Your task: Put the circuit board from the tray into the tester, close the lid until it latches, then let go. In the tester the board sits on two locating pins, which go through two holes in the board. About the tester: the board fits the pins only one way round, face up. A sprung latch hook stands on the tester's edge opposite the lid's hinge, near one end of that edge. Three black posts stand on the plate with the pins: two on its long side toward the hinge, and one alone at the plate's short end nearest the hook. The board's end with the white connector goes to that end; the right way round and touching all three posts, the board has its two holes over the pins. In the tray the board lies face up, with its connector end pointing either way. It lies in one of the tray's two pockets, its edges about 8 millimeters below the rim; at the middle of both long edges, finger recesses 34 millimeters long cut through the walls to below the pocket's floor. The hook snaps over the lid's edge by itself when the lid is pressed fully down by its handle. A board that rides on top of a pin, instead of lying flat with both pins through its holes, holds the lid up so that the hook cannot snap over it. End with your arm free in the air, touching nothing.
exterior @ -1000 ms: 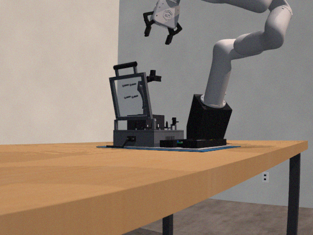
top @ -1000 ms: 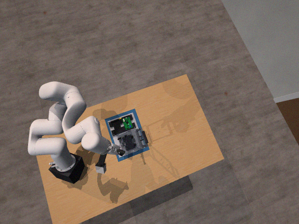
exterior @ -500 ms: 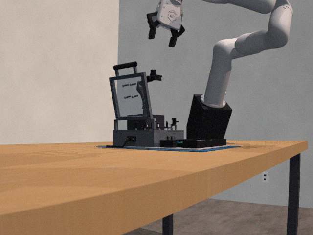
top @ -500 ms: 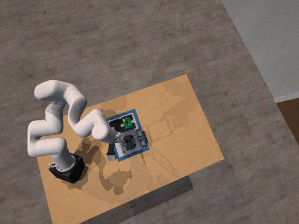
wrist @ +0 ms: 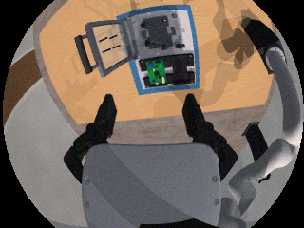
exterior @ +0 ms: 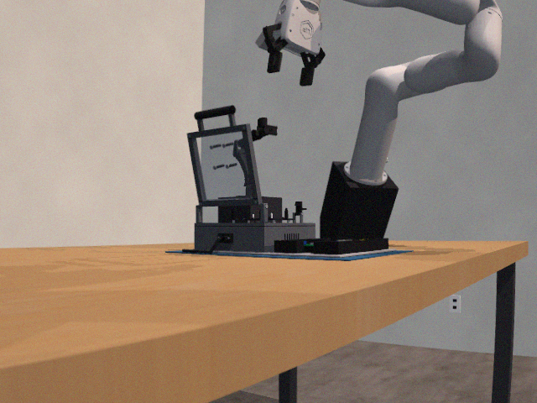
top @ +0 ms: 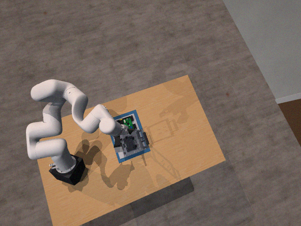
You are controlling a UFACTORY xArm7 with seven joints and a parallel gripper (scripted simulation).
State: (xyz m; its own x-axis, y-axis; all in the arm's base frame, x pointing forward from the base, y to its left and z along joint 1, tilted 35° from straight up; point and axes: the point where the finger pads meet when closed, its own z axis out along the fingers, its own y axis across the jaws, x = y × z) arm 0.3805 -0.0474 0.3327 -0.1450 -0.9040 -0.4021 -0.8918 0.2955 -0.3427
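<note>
Right now my hand is 1 cm short of the green circuit board, 9 cm to the right of it and 34 cm above it. From my hand the other things lie so: clear lid: 12 cm ahead, 8 cm to the right, 18 cm below; then latch hook: 8 cm behind, 4 cm to the right, 27 cm below; then tester: 2 cm ahead, 5 cm to the right, 24 cm below.
</note>
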